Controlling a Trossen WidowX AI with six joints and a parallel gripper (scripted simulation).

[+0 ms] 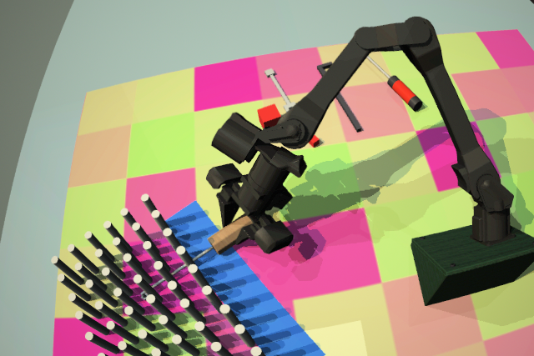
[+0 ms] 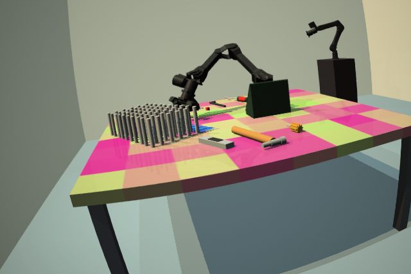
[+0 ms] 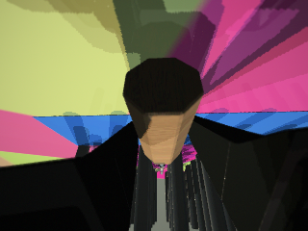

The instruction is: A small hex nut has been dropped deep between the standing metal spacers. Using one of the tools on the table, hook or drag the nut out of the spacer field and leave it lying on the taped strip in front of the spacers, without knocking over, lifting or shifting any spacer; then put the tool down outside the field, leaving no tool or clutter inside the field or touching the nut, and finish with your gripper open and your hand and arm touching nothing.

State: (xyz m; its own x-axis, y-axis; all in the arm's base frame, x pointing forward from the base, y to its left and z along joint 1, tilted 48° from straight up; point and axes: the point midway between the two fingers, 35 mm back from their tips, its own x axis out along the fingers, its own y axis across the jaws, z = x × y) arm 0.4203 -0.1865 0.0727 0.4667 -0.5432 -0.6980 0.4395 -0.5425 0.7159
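Now: gripper tip 100 mm to the right of the blue taped strip, 10 mm short of it and 10 mm above it. The rest, counted from my gripper tip: red block 260 mm to the right, 120 mm behind, 10 mm above; wooden-handled awl 90 mm ahead, 40 mm to the left; hex nut 190 mm ahead, 90 mm to the left, 10 mm below.
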